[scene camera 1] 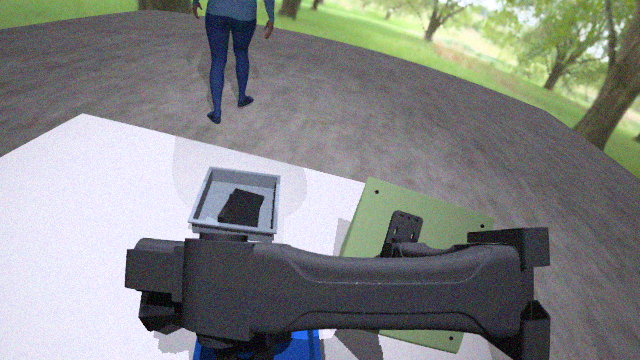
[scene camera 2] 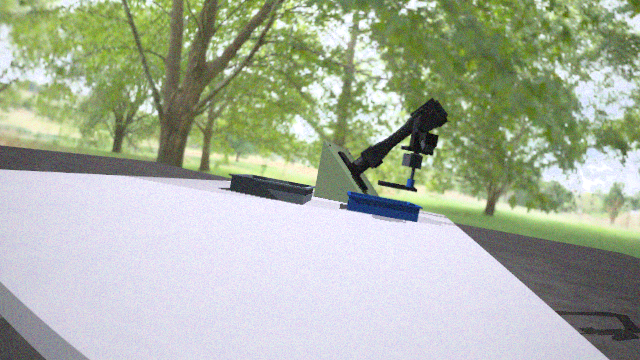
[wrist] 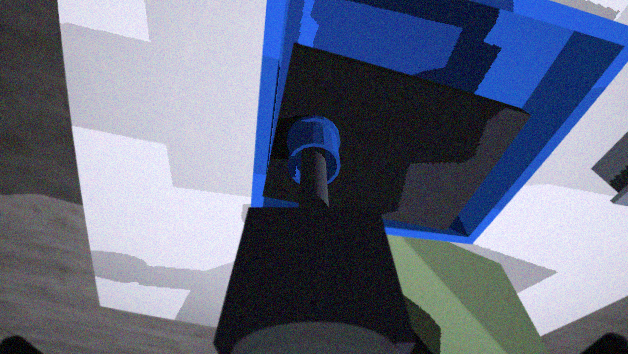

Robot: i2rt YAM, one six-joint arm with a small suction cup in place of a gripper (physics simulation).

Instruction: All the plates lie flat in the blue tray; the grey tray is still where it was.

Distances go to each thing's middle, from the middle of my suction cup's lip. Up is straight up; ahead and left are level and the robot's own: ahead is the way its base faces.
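My suction cup: 90 mm to the left of the blue tray [scene camera 2: 357, 202], 90 mm above it. Grey tray [scene camera 1: 219, 183], from my suction cup: 400 mm to the right, 200 mm ahead, 90 mm below.
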